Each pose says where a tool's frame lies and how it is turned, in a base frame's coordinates. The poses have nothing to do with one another.
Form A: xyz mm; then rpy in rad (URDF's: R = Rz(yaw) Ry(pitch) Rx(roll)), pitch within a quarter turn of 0, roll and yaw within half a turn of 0.
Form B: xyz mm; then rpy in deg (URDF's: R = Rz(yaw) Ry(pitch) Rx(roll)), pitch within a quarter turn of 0, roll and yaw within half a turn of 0. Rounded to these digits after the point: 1 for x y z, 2 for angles.
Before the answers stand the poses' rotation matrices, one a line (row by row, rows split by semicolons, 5 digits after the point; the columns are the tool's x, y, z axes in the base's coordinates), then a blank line. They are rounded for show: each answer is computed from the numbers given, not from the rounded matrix.
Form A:
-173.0 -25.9 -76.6 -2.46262 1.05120 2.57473
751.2 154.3 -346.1 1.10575 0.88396 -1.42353
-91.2 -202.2 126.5 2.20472 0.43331 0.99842
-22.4 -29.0 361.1 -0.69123 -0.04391 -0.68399
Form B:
-0.41887 0.87774 0.23263; 0.26663 0.36378 -0.89251; -0.86802 -0.31182 -0.38641
0.09304 0.54502 -0.83324; -0.62723 -0.61785 -0.47418; -0.77326 0.56675 0.28437
0.49157 0.68114 0.54259; 0.76293 -0.03643 -0.64546; -0.41988 0.73125 -0.53757
0.77431 0.50854 0.37661; -0.63128 0.57947 0.51546; 0.04390 -0.63687 0.76972

-173.0 -25.9 -76.6 -141.10 60.23 147.52
751.2 154.3 -346.1 63.35 50.65 -81.56
-91.2 -202.2 126.5 126.32 24.83 57.21
-22.4 -29.0 361.1 -39.60 -2.52 -39.19

